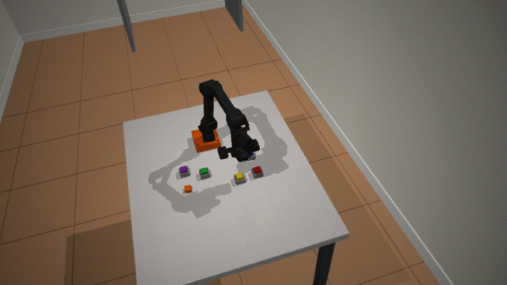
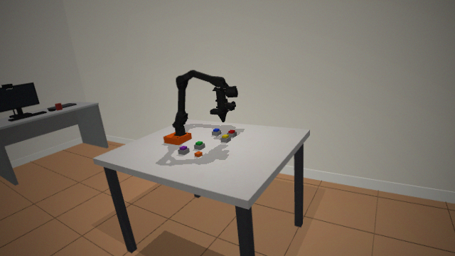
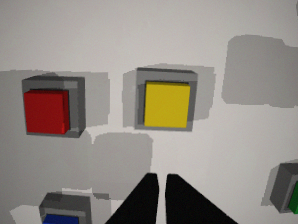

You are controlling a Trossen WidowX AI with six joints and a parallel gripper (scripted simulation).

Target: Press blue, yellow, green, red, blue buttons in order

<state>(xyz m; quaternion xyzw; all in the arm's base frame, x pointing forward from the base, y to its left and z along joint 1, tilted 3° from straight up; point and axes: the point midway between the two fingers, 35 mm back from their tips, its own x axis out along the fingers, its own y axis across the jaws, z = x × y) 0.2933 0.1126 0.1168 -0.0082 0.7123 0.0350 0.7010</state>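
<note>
Now: gripper tip 1 cm short of the yellow button, 1 cm to the left of it and 9 cm above it. From my gripper tip the other things lie so: green button 7 cm behind, 17 cm to the right, 9 cm below; then red button 1 cm behind, 8 cm to the left, 9 cm below; then blue button 13 cm behind, 7 cm to the left, 9 cm below.
</note>
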